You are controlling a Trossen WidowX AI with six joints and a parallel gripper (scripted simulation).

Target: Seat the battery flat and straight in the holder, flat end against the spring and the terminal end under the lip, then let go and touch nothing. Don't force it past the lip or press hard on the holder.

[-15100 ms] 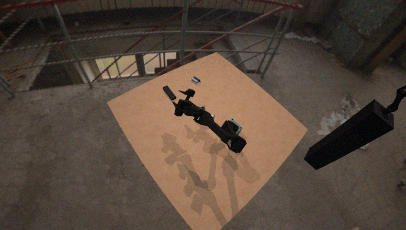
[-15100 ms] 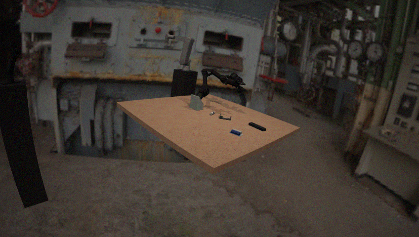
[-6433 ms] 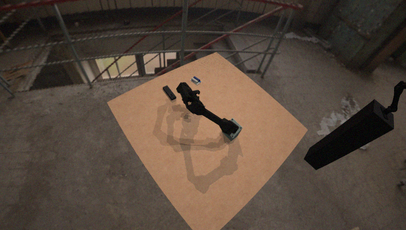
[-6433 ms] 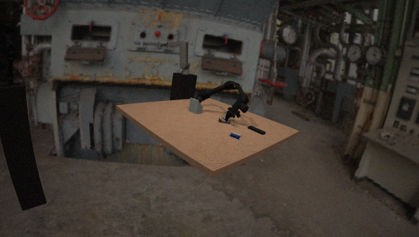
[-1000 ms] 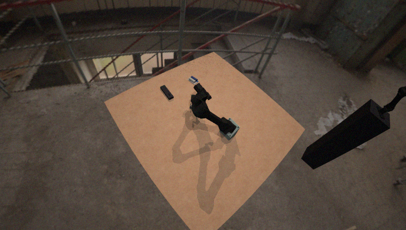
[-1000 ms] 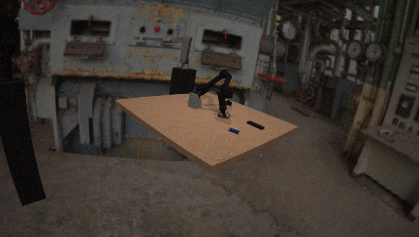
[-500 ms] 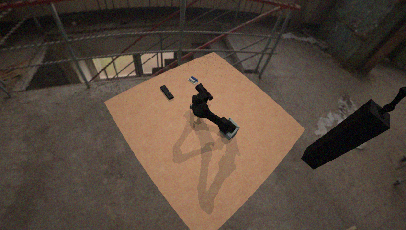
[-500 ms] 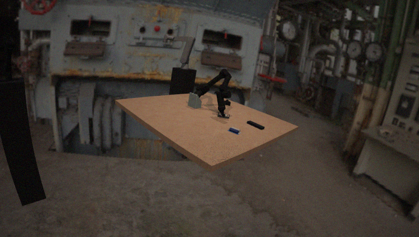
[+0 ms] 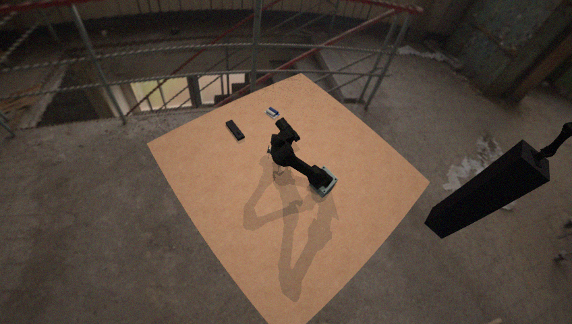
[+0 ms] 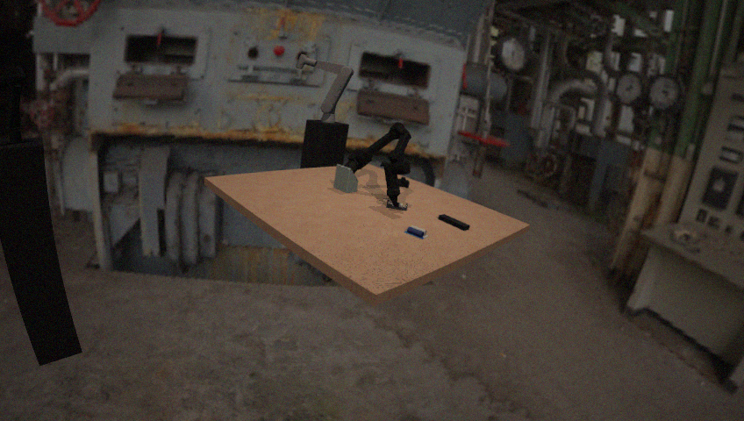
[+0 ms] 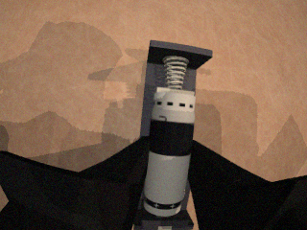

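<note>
The battery is 1 cm above my gripper tip.
</note>
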